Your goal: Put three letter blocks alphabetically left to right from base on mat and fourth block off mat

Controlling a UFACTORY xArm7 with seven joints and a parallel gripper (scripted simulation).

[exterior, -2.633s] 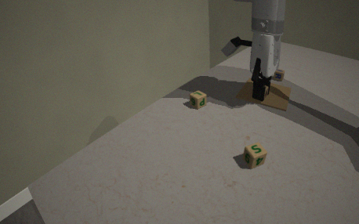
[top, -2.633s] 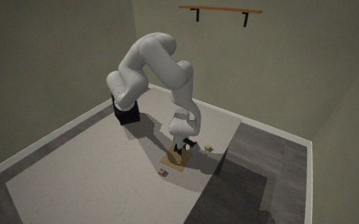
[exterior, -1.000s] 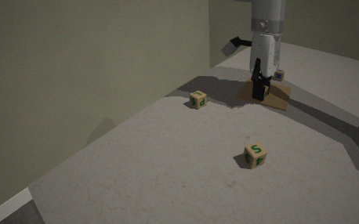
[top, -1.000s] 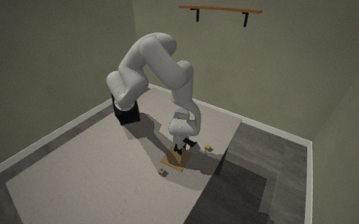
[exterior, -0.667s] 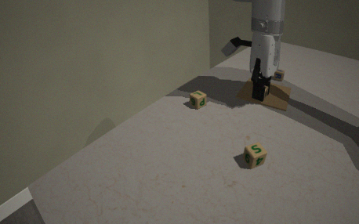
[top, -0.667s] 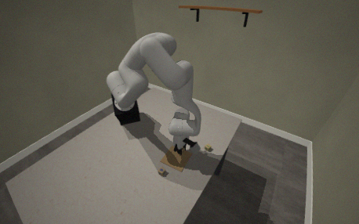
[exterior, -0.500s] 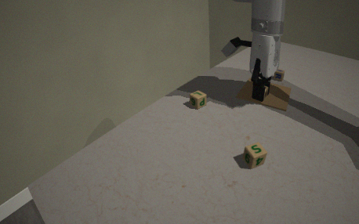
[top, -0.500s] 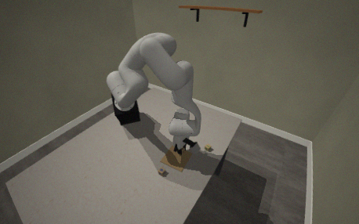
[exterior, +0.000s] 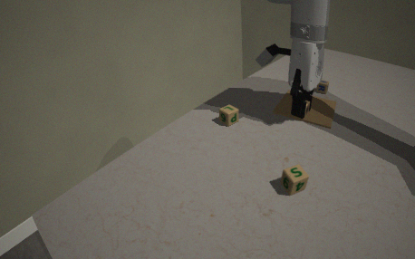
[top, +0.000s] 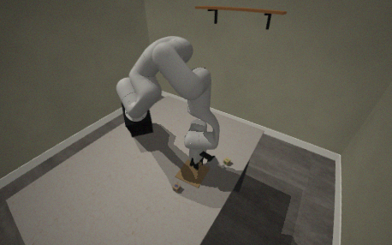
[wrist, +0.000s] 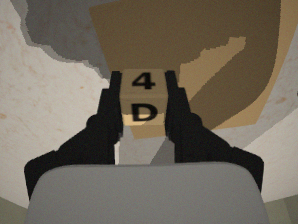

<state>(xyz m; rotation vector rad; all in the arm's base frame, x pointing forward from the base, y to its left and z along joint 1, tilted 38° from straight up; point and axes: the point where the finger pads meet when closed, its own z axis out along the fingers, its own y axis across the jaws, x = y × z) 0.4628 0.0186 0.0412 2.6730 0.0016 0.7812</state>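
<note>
Now: the tan mat 5 cm to the right of my hand, 2 cm below it and 1 cm behind it. Round my hand: wooden block: 22 cm to the left, 6 cm behind, 1 cm below.
</note>
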